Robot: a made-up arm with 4 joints.
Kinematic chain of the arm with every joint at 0, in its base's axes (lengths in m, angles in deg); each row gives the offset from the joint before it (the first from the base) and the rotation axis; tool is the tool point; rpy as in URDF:
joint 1: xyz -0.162 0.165 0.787 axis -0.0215 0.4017 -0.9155
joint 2: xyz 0.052 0.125 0 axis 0.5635 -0.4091 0.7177
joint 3: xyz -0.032 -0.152 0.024 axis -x
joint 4: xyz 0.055 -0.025 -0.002 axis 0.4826 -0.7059 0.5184
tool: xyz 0.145 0.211 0.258 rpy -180 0 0
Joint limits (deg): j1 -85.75..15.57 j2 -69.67..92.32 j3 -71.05..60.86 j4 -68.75..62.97
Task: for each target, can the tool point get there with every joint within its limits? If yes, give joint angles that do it. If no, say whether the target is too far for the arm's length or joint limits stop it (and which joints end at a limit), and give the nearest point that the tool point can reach.
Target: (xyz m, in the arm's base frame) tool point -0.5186 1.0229 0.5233
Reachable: no: too far | nearest point -0.3366 0.5586 0.8618 | short by 0.603 m
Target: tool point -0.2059 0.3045 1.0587
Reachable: yes | joints -15.24 74.91 25.70 -2.99
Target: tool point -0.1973 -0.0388 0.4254
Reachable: no: joint limits stop it (at a limit: joint 1, joint 2, joint 3) | nearest point -0.0201 -0.0049 0.6563 | short by 0.293 m
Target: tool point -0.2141 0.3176 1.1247
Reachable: yes | joints -42.03 11.48 -0.78 8.73
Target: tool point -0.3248 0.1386 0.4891
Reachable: no: joint limits stop it (at a limit: joint 2, joint 3, joint 4) | nearest point -0.2621 0.0724 0.7690 | short by 0.294 m
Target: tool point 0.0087 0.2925 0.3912
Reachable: no: joint limits stop it (at a limit: joint 1, joint 2, joint 3) | nearest point 0.0651 0.2296 0.6248 | short by 0.248 m
